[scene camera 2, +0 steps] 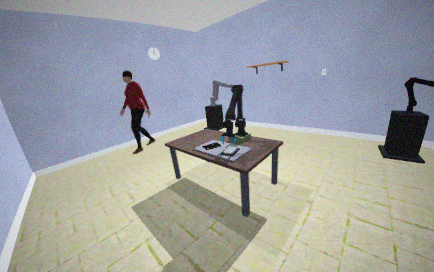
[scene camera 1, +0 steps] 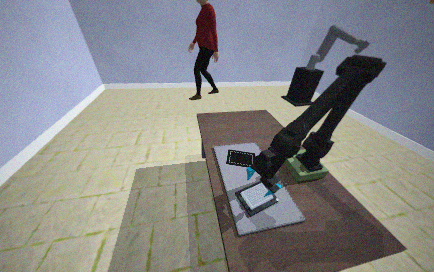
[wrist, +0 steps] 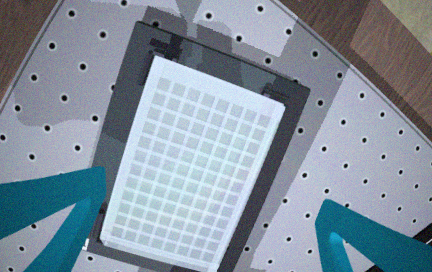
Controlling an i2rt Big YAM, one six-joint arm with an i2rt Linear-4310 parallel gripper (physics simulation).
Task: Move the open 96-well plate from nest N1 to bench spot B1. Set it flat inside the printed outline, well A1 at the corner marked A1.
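Pixels of known places: gripper, fingertip midpoint: [scene camera 2: 228, 144] [scene camera 1: 256, 187] [wrist: 213, 197]; arm's base, link origin: [scene camera 2: 241, 134] [scene camera 1: 308, 162].
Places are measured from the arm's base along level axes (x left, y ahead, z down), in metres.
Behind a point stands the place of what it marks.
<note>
The white 96-well plate [scene camera 1: 257, 196] @(y 0.383, x 0.109, z 0.014 m) [scene camera 2: 230, 150] @(y 0.401, x 0.117, z 0.015 m) [wrist: 195, 165] @(y 0.389, x 0.098, z 0.015 m) sits in the dark nest [scene camera 1: 252, 213] @(y 0.435, x 0.166, z 0.029 m) [wrist: 117, 117] @(y 0.388, x 0.155, z 0.028 m), wells facing up. In the wrist view, its near end is partly cut off by the lower picture edge. My gripper [scene camera 1: 257, 186] @(y 0.393, x 0.094, z -0.035 m) [scene camera 2: 229, 142] @(y 0.393, x 0.094, z -0.035 m) [wrist: 213, 197] @(y 0.393, x 0.094, z -0.035 m) is open and empty above the plate, with one teal finger out to each side of it and a wider gap on the right in the wrist view. The black bench spot with a printed white outline [scene camera 1: 240, 158] @(y 0.348, x -0.155, z 0.038 m) [scene camera 2: 211, 146] @(y 0.354, x -0.152, z 0.038 m) lies on the same grey board. Its A1 mark is too small to read.
The perforated grey board [scene camera 1: 227, 175] @(y 0.467, x -0.056, z 0.040 m) [wrist: 370, 165] @(y 0.449, x -0.030, z 0.040 m) lies on the brown table [scene camera 1: 235, 122] @(y 0.209, x -0.573, z 0.053 m) [scene camera 2: 182, 144] @(y 0.422, x -0.539, z 0.053 m). The arm's green base [scene camera 1: 307, 172] @(y 0.059, x 0.058, z 0.001 m) [scene camera 2: 243, 137] @(y 0.080, x 0.068, z 0.002 m) stands beside the board. A person in red [scene camera 1: 206, 30] [scene camera 2: 134, 97] is on the floor beyond the table.
</note>
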